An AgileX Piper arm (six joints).
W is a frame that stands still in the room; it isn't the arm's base.
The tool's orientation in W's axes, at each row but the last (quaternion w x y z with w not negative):
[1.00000 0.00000 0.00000 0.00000]
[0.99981 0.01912 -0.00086 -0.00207]
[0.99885 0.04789 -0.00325 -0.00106]
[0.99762 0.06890 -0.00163 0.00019]
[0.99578 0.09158 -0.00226 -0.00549]
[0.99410 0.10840 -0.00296 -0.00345]
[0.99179 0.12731 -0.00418 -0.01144]
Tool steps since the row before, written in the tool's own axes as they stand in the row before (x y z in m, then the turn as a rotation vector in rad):
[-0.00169 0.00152 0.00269 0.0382 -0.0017 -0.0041]
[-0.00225 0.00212 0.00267 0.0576 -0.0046 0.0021]
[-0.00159 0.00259 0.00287 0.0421 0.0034 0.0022]
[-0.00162 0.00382 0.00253 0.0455 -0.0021 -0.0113]
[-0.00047 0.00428 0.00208 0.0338 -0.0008 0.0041]
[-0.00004 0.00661 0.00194 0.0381 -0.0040 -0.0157]
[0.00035 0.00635 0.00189 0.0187 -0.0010 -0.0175]
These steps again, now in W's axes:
[-0.00169 0.00152 0.00269 0.0382 -0.0017 -0.0041]
[-0.00225 0.00203 0.00275 0.0576 -0.0049 0.0020]
[-0.00160 0.00231 0.00309 0.0421 0.0031 0.0028]
[-0.00163 0.00344 0.00303 0.0455 -0.0005 -0.0113]
[-0.00044 0.00383 0.00282 0.0338 -0.0019 0.0040]
[-0.00001 0.00604 0.00332 0.0382 -0.0008 -0.0160]
[0.00047 0.00566 0.00343 0.0189 0.0030 -0.0171]

